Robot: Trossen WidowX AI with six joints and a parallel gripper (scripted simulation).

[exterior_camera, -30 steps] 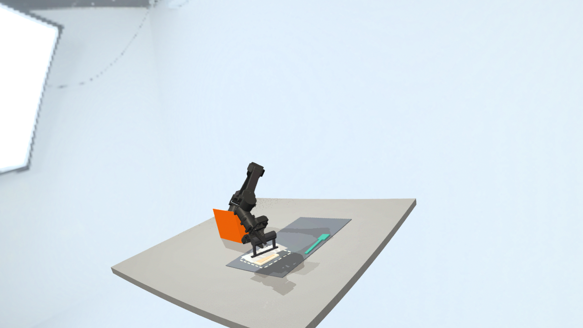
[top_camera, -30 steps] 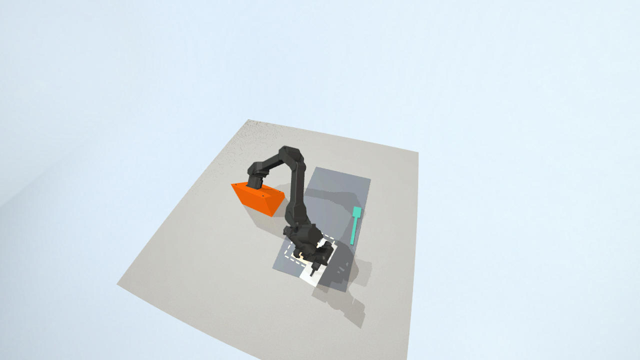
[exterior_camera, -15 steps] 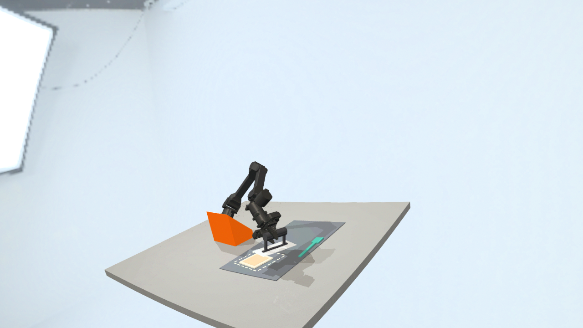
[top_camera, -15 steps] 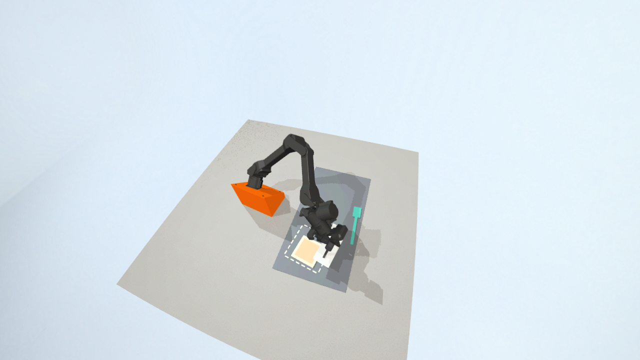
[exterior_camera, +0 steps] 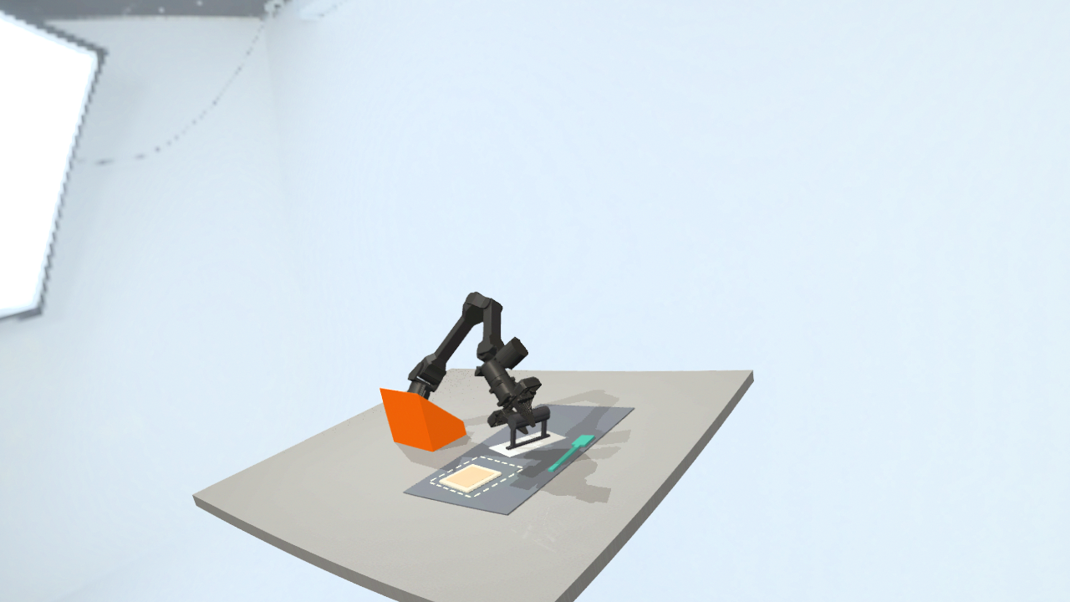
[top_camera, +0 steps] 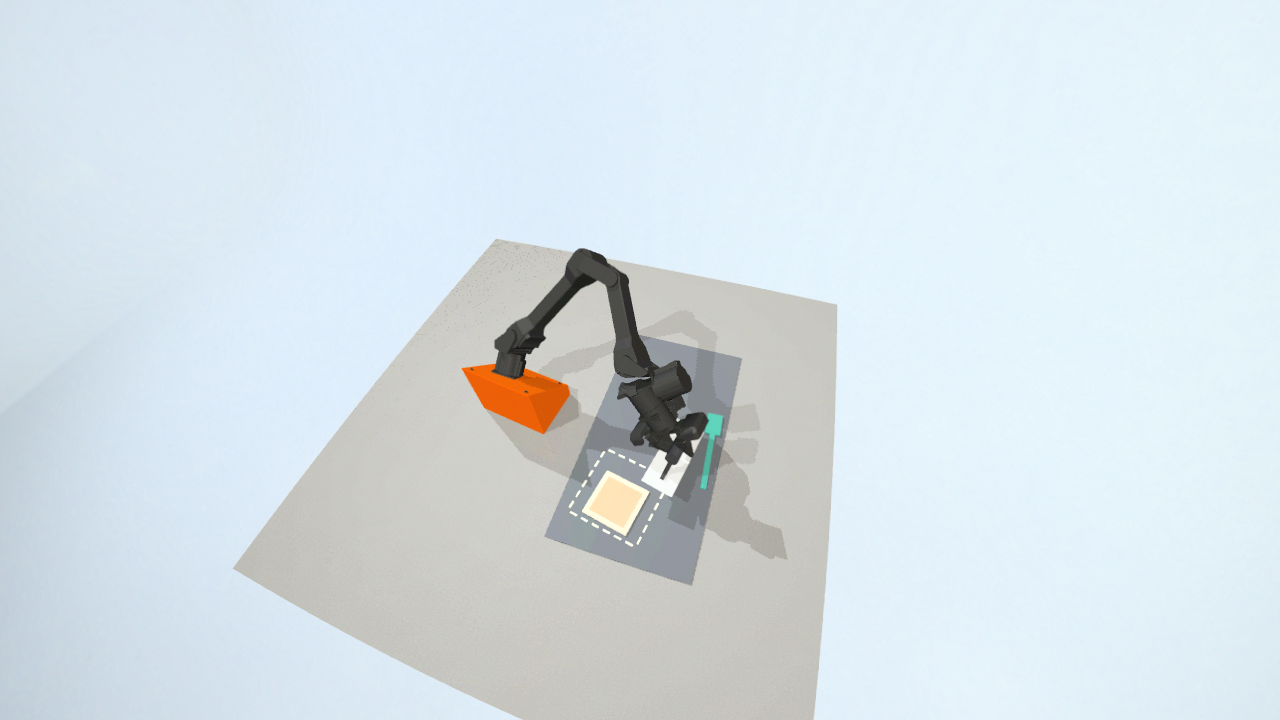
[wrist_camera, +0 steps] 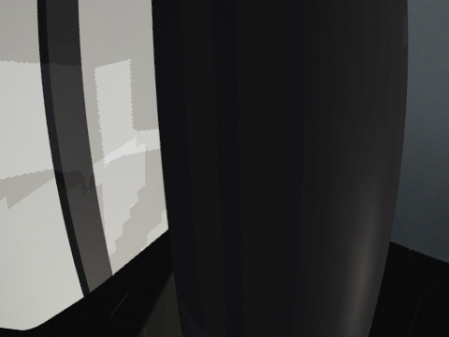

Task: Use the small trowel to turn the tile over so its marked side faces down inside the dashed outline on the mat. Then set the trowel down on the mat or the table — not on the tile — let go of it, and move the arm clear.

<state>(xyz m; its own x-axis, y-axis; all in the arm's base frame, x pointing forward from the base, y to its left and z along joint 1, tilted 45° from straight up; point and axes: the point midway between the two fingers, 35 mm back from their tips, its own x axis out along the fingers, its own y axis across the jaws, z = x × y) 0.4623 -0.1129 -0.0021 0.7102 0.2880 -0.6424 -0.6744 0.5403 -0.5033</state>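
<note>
Now: the teal trowel 100 mm to the left of my gripper tip, 100 mm below it and 50 mm ahead of it. The rest, counted from my gripper tip: tile (140 mm behind, 110 mm to the right, 100 mm below); grey mat (120 mm below, 90 mm behind, 80 mm to the left); white-bladed tool (30 mm behind, 10 mm below).
</note>
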